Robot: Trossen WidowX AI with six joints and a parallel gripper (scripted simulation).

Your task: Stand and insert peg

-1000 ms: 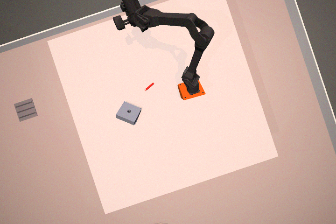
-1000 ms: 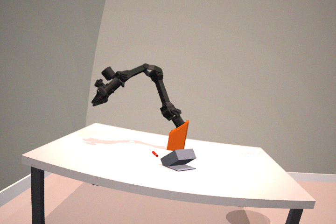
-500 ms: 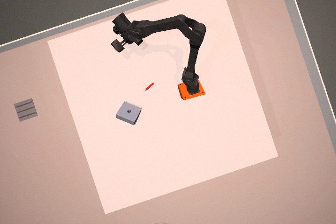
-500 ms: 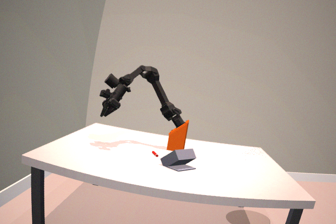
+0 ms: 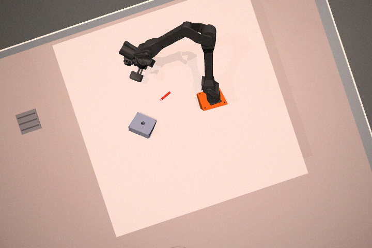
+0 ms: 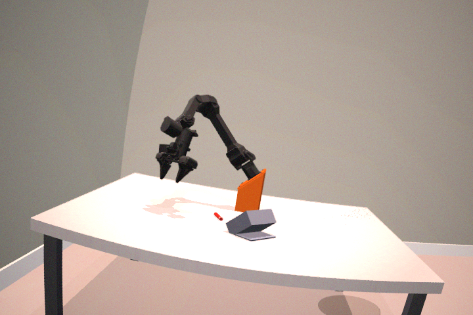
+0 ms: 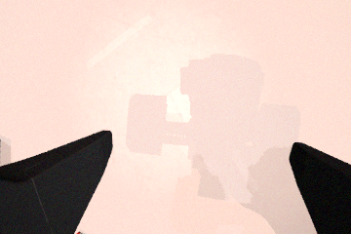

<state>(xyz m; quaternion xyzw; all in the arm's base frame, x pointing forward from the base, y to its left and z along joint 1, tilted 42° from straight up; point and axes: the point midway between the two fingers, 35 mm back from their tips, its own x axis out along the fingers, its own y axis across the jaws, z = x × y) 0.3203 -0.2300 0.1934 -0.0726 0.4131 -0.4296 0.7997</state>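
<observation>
My gripper tip is now 20 cm to the right of the red peg, 12 cm above it and 5 cm past it. The rest, counted from my gripper tip: grey sloped panel (33 cm to the left, 12 cm ahead, 8 cm below).
</observation>
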